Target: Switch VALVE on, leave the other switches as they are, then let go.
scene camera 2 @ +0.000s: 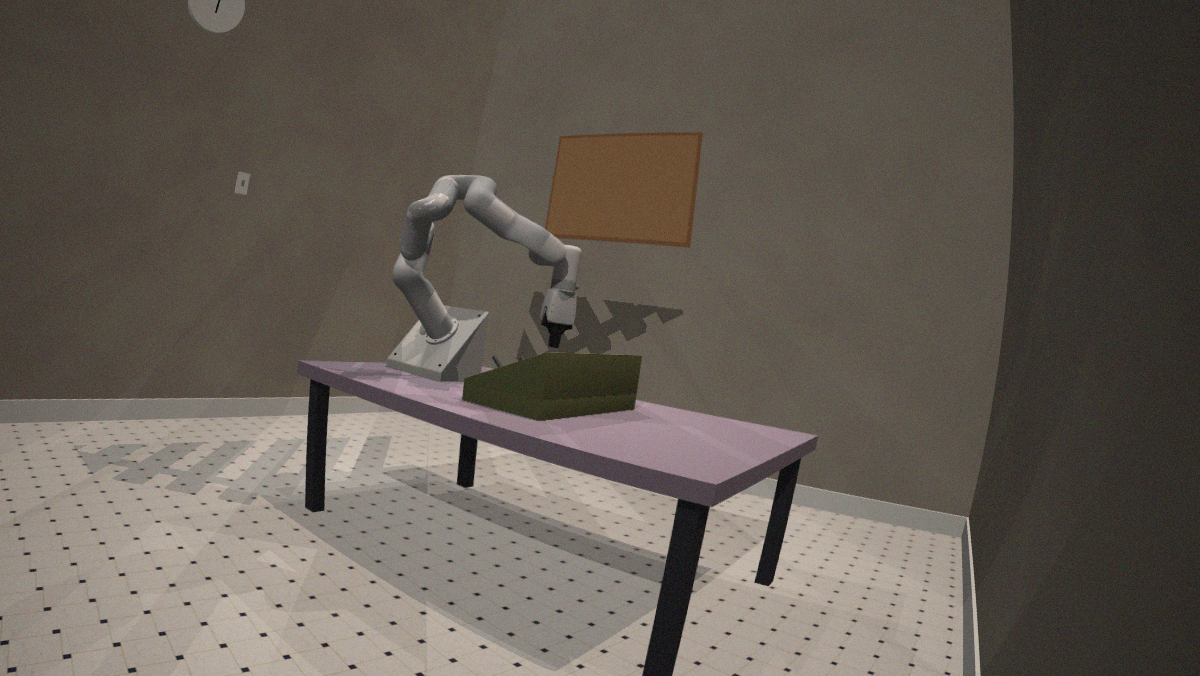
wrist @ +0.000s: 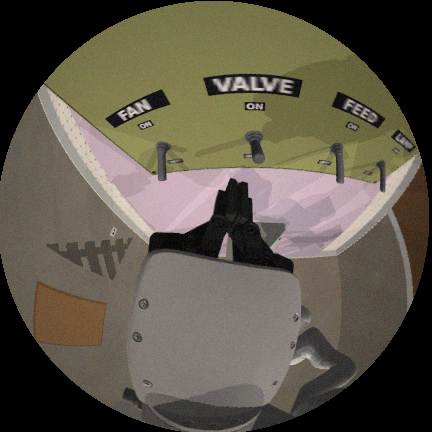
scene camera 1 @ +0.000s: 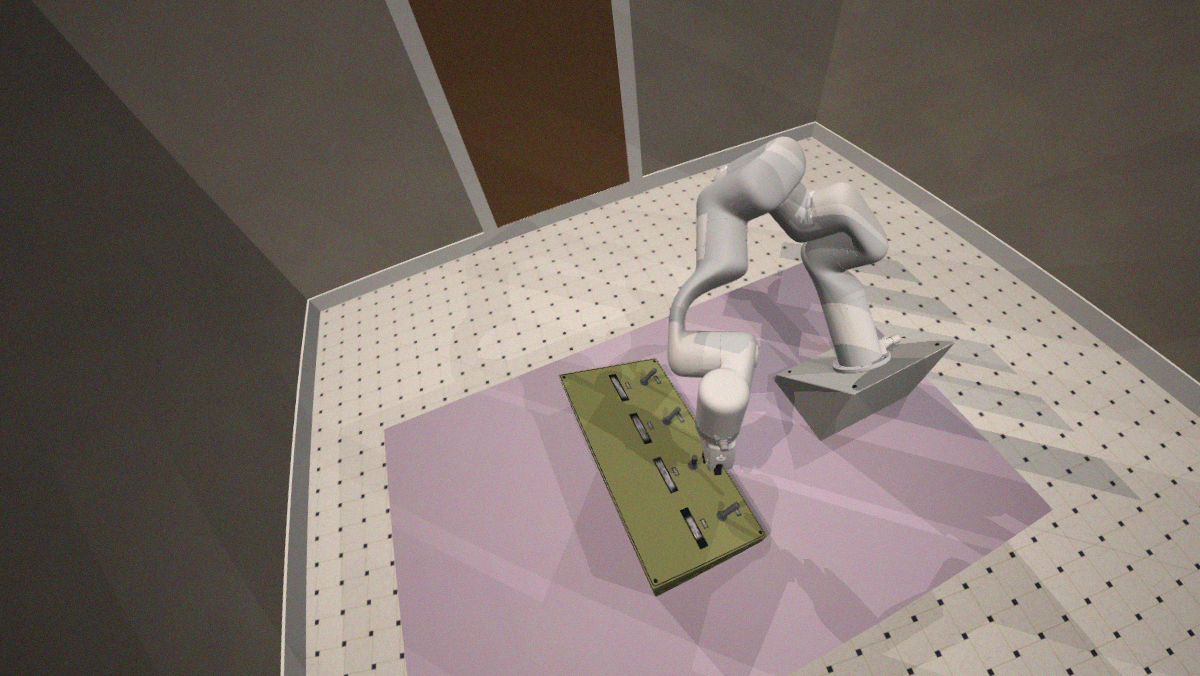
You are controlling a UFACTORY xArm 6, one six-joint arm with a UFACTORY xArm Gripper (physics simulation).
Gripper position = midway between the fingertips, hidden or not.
Note:
In view: my gripper (wrist: 233,190) and an olive switch panel (scene camera 1: 671,510).
The olive switch panel is seen too in scene camera 2 (scene camera 2: 552,385) and in the wrist view (wrist: 200,88).

